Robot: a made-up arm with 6 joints.
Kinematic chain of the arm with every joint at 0, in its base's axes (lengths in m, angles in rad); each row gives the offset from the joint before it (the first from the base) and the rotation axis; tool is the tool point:
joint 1: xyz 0 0 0.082 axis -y
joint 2: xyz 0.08 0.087 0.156 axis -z
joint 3: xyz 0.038 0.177 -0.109 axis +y
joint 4: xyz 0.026 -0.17 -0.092 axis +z
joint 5: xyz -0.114 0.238 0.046 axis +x
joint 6: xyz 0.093 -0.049 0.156 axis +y
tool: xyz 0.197 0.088 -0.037
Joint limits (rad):
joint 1: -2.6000..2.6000
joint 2: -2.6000..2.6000
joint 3: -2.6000..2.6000
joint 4: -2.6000..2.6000
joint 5: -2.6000..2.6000
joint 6: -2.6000..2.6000
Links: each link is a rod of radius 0.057 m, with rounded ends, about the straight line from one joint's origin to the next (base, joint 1, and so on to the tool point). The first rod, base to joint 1, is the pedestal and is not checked.
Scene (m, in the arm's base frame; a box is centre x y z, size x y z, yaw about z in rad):
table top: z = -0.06
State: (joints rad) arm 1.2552 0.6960 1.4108 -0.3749 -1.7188 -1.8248
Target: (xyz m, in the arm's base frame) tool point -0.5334 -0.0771 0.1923
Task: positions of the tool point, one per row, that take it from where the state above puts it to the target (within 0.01 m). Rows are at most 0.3 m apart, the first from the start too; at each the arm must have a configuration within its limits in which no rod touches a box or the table.
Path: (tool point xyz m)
1: 0.1031 0.4929 0.5962
2: -0.1416 0.3637 0.6729
3: -0.3693 0.2024 0.6079
4: -0.5125 0.0448 0.4270
5: -0.5334 -0.0771 0.1923

